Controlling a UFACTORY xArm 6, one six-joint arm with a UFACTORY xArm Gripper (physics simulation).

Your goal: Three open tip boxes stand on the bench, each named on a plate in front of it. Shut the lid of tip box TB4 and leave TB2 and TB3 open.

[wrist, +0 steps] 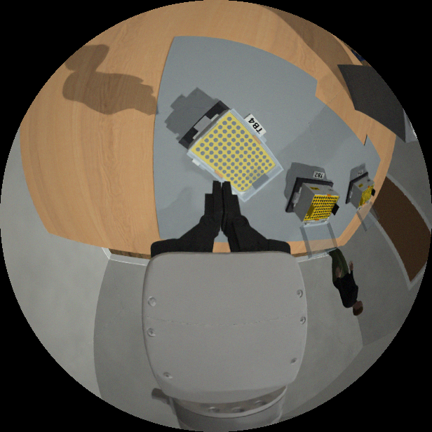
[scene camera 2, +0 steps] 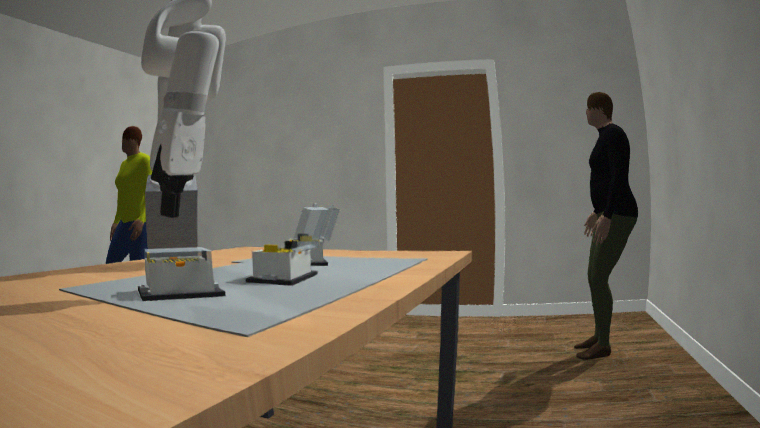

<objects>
A grey mat [wrist: 304, 134]: 34 cm from the lens. A tip box [wrist: 356, 186]: 58 cm from the lens. A tip box [wrist: 304, 189] is 36 cm from the lens. A tip box [wrist: 218, 109] is 25 cm from the lens.
</objects>
